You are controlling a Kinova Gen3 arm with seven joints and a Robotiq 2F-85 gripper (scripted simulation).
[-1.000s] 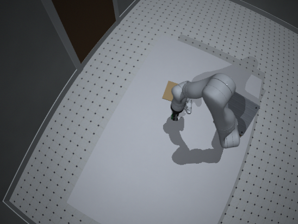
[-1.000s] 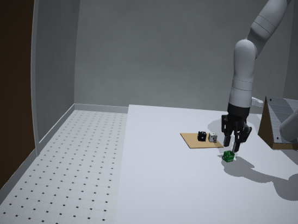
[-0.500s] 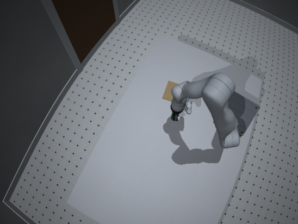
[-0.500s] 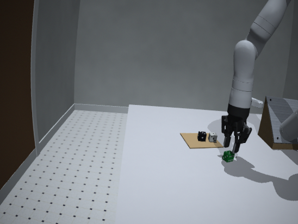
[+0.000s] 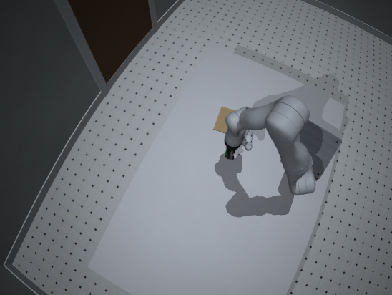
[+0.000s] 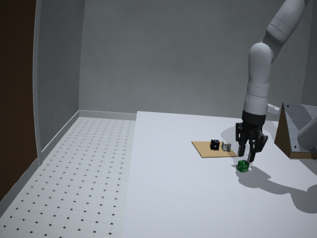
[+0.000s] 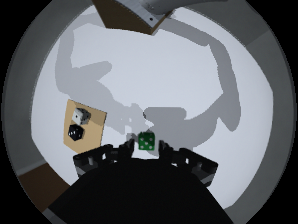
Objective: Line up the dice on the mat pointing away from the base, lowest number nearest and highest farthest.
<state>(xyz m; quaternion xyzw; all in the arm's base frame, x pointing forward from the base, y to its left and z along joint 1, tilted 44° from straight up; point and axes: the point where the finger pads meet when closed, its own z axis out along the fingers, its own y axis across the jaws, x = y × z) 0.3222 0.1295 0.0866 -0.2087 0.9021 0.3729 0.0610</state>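
Right now my hand is 4 cm above the green die. From my hand the other things lie so: black die 7 cm ahead, 16 cm to the right, 4 cm below; then white die 3 cm ahead, 16 cm to the right, 4 cm below; then tan mat 7 cm ahead, 16 cm to the right, 5 cm below.
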